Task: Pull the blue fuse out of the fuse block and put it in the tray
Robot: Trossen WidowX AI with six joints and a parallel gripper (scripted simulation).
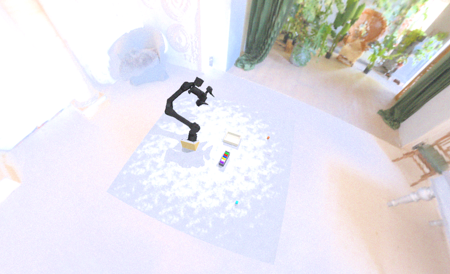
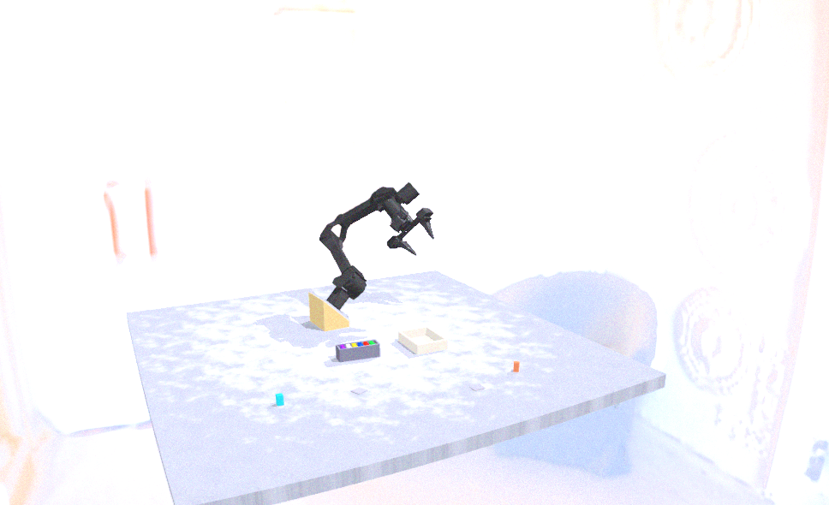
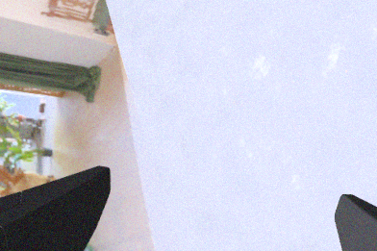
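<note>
My gripper tip is now 34 cm to the left of the blue fuse, 28 cm short of it and 21 cm above it. Round my gripper tip: orange piece 56 cm ahead, 22 cm below, 1 cm to the left; then cyan piece 63 cm to the right, 49 cm ahead, 22 cm below.
</note>
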